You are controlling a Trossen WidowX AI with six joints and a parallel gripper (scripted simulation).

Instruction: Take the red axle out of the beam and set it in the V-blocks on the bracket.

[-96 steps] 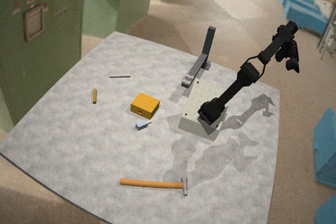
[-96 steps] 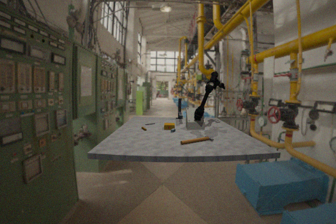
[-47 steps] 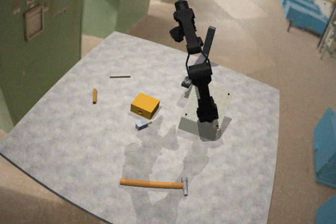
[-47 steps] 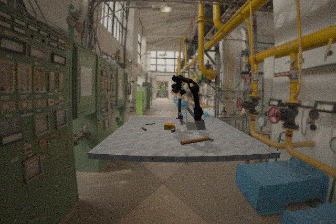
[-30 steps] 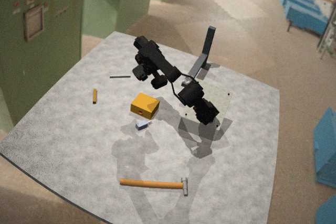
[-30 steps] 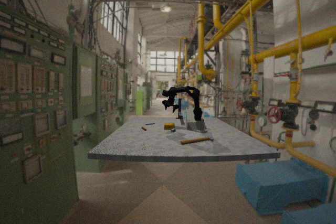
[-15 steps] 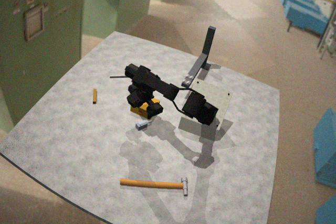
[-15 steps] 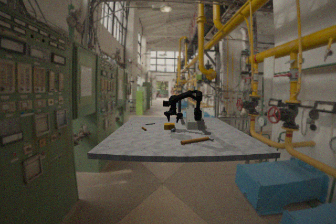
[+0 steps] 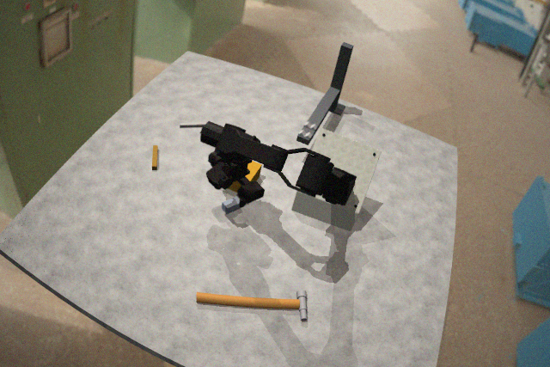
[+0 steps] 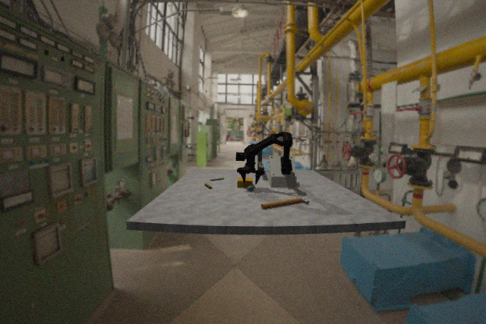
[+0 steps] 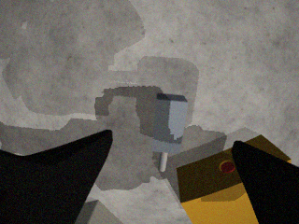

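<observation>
Now: gripper tip 10 mm past the block, 20 mm to the left of it and 40 mm above it. Also, from my gripper tip: beam: 30 mm ahead, 120 mm to the right, 20 mm below; then short orange stick: 300 mm ahead, 50 mm to the right, 40 mm below.
</observation>
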